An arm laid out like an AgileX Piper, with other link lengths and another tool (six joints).
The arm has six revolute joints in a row. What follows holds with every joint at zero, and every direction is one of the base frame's.
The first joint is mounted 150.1 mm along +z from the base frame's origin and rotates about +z.
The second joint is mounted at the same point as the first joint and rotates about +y.
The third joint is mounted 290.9 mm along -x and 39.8 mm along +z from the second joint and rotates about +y.
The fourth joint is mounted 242.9 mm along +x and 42.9 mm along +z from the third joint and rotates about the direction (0.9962, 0, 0.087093).
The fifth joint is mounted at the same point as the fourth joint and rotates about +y.
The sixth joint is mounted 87 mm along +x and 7.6 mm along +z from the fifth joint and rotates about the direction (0.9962, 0, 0.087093).
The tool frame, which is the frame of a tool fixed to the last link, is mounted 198 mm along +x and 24 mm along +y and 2.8 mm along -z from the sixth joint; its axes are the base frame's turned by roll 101.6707, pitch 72.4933 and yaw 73.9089 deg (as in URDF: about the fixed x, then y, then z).
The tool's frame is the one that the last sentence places.
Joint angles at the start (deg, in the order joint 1, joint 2, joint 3, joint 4, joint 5, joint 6):
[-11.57, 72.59, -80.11, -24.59, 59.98, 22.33]
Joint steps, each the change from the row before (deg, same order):
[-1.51, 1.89, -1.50, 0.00, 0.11, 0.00]
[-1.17, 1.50, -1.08, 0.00, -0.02, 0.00]
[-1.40, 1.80, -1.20, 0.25, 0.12, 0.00]
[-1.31, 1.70, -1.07, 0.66, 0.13, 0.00]
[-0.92, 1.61, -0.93, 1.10, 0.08, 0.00]
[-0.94, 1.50, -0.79, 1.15, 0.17, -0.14]
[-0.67, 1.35, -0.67, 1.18, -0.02, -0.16]
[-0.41, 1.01, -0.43, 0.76, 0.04, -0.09]
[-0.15, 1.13, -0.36, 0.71, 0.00, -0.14]
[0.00, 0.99, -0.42, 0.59, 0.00, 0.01]
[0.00, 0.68, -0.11, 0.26, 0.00, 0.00]
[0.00, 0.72, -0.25, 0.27, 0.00, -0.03]
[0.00, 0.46, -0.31, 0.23, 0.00, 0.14]
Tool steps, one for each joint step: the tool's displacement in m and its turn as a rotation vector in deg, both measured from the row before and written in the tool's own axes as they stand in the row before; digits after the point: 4 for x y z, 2 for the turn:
[-0.0060, -0.0004, 0.0102, 1.35, 0.66, 0.62]
[-0.0044, 0.0001, 0.0085, 1.03, 0.52, 0.44]
[-0.0033, 0.0004, 0.0104, 1.18, 0.96, 0.45]
[-0.0015, 0.0016, 0.0094, 0.85, 1.26, 0.46]
[0.0008, 0.0046, 0.0069, 0.25, 1.48, 0.29]
[0.0016, 0.0038, 0.0071, 0.30, 1.53, 0.15]
[0.0018, 0.0052, 0.0053, -0.05, 1.33, 0.07]
[0.0019, 0.0038, 0.0043, 0.05, 0.98, -0.06]
[0.0032, 0.0054, 0.0042, -0.03, 0.94, -0.40]
[0.0023, 0.0054, 0.0027, -0.13, 0.77, -0.26]
[0.0024, 0.0031, 0.0030, 0.09, 0.53, -0.32]
[0.0017, 0.0034, 0.0026, 0.04, 0.46, -0.28]
[0.0002, 0.0025, 0.0009, -0.08, 0.32, 0.07]

